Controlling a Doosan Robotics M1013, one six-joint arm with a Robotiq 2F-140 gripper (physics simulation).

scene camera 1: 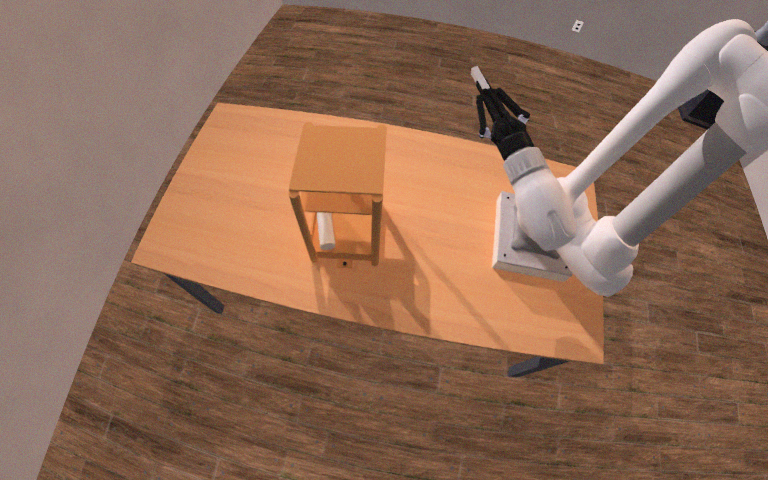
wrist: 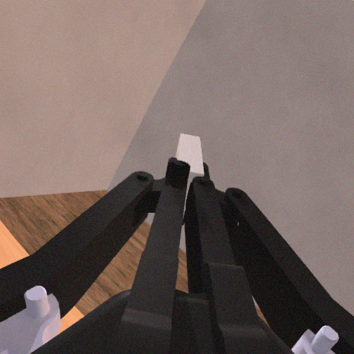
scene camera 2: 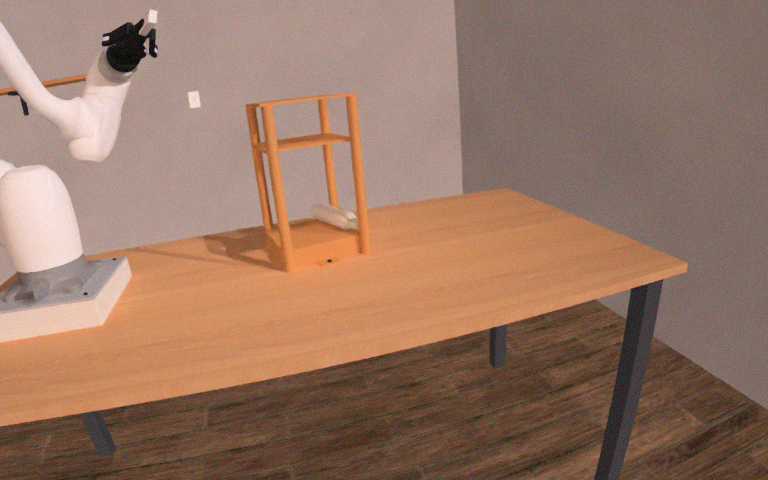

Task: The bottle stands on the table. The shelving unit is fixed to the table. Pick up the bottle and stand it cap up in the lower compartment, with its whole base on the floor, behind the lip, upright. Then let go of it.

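Frame: origin at the arm's base, x up, y ahead, z left, level; centimetres.
Where they show: gripper, between the fingertips: (scene camera 1: 474, 70) (scene camera 2: 152, 16); arm's base, origin of its link: (scene camera 2: 57, 282).
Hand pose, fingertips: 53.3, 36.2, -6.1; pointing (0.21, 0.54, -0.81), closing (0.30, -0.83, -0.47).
Note:
Each offset is from my fingertips to the centre of the thing, as dx, dy, dz. "spot": to the spot under its first point. Level surfaces: height alone.
The white bottle {-52.5, +34.9, +19.8} (scene camera 1: 325, 230) (scene camera 2: 333, 216) lies on its side low in the shelving unit {-40.0, +27.9, +18.6} (scene camera 1: 342, 158) (scene camera 2: 278, 192), by the side away from the arm. In scene camera 2 its narrower end is partly hidden behind a post; the cap is not clear. In scene camera 1 its broad end faces the camera. Whether it touches the lip cannot be told. My gripper (scene camera 1: 479, 77) (scene camera 2: 150, 20) (wrist: 186, 150) is shut and empty, its pale fingertips together. It is high up, well apart from the bottle and the unit. The bottle does not show in the wrist view.
The unit stands on the table {dx -59.9} (scene camera 1: 226, 169) (scene camera 2: 453, 271), with corner posts, a top board and a middle shelf {spot: -30.7, +28.5, +15.4} (scene camera 2: 305, 141) above the bottle. The arm's base plate (scene camera 1: 505, 257) (scene camera 2: 113, 291) is on the table, to the unit's right in scene camera 1. Walls stand beyond the table.

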